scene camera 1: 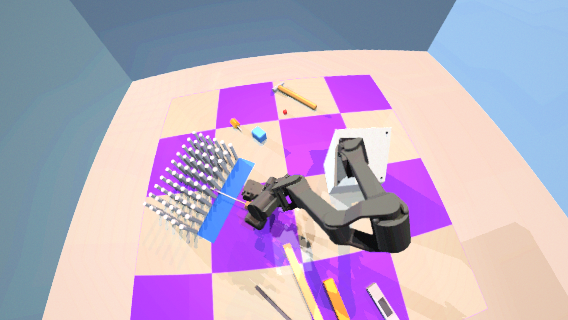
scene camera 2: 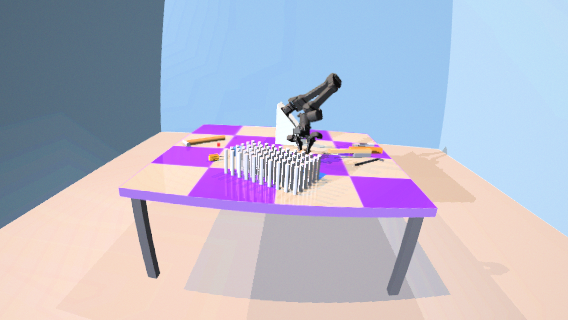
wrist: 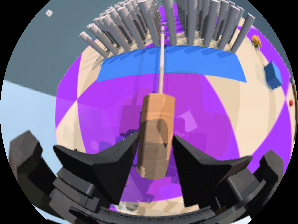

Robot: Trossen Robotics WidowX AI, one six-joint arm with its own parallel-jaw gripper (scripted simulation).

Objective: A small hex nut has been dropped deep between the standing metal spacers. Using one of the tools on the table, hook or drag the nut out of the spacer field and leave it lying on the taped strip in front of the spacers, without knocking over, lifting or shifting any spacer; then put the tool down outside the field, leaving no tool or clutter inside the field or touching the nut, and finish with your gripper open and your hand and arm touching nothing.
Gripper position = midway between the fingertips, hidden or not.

My gripper [wrist: 156, 136] holds a hook tool [wrist: 157, 116]. Also in view: a blue taped strip [wrist: 178, 58].
